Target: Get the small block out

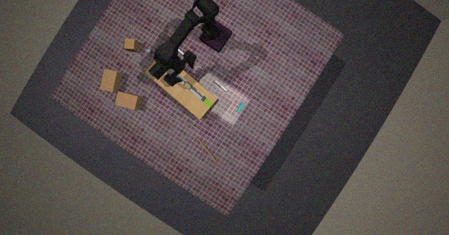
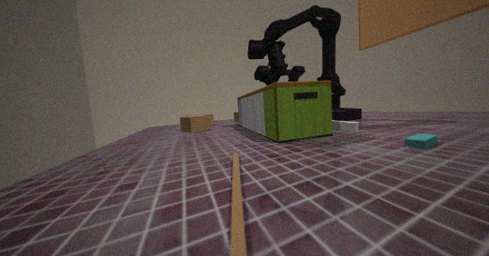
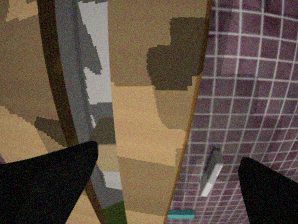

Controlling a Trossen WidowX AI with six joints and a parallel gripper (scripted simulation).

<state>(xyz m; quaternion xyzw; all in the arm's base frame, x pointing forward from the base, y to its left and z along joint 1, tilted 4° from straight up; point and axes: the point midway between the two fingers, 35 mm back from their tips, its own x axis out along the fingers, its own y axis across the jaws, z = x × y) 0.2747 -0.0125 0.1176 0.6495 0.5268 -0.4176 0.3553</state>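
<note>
My gripper tip is 5 cm short of the tan block, 3 cm to the right of it and 4 cm above it. From my gripper tip the other things lie so: long box 3 cm ahead, 1 cm to the left, 6 cm below; then thin wooden stick 32 cm ahead, 28 cm to the left, 12 cm below.
</note>
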